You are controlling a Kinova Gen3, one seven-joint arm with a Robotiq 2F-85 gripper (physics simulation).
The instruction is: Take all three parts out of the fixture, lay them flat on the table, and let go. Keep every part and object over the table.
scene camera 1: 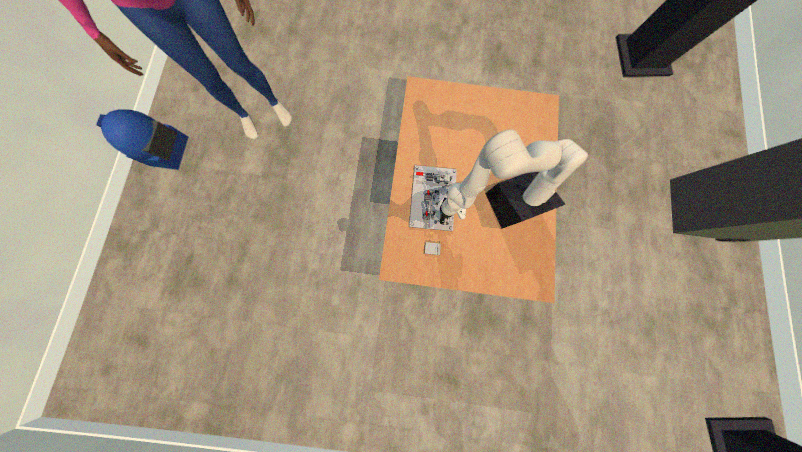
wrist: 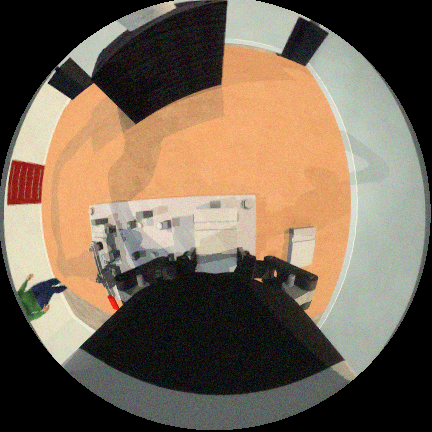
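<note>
The grey fixture plate (scene camera 1: 417, 219) (wrist: 177, 206) lies on the orange table (scene camera 1: 504, 140) (wrist: 261, 141), with small blocks, pegs and red-handled clamps (wrist: 112, 301) on it. My gripper (scene camera 1: 448, 211) (wrist: 216, 254) is over the fixture's right end and is shut on a light grey flat part (wrist: 215, 238), which stands at the fixture. Whether that part is clear of its seat, I cannot tell. Another light grey part (scene camera 1: 431, 247) (wrist: 301, 246) lies flat on the table, apart from the fixture to its right in the wrist view.
The robot's black base (scene camera 1: 521, 204) (wrist: 160, 60) stands on the table behind the fixture. A person (scene camera 1: 196, 56) and a blue object (scene camera 1: 139, 137) are on the floor far left. Dark pillars (scene camera 1: 735, 191) stand to the right.
</note>
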